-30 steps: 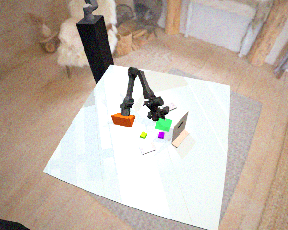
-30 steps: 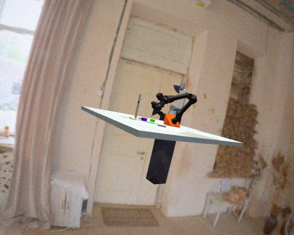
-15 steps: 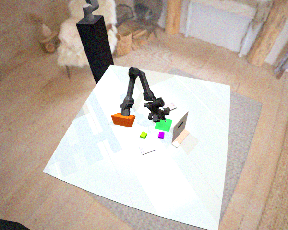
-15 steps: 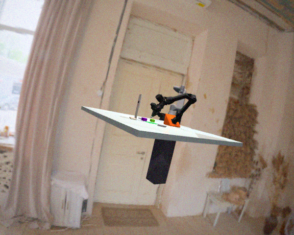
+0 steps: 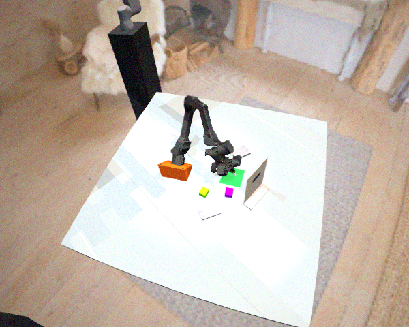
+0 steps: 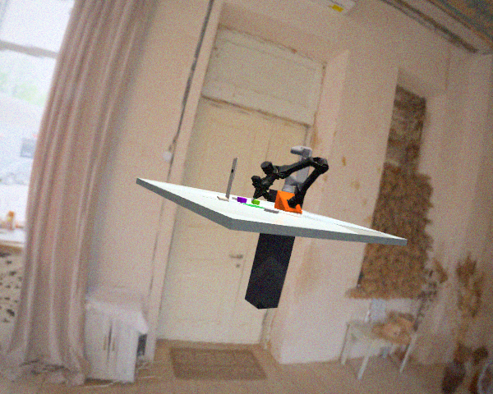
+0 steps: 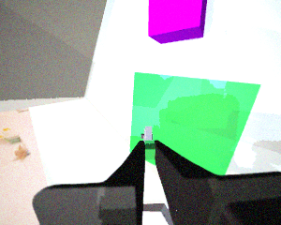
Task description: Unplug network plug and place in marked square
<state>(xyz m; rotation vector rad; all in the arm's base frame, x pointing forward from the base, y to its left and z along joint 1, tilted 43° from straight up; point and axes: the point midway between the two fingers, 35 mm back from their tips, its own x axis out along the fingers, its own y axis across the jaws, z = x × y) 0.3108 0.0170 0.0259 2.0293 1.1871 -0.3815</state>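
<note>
Right now my gripper tip is 40 mm above the green marked square and 10 mm past it. The rest, counted from my gripper tip: purple cube: 120 mm to the right, 30 mm below; then upright grey panel: 140 mm ahead, 90 mm to the right, 70 mm above; then green network plug: right at my gripper tip.
</note>
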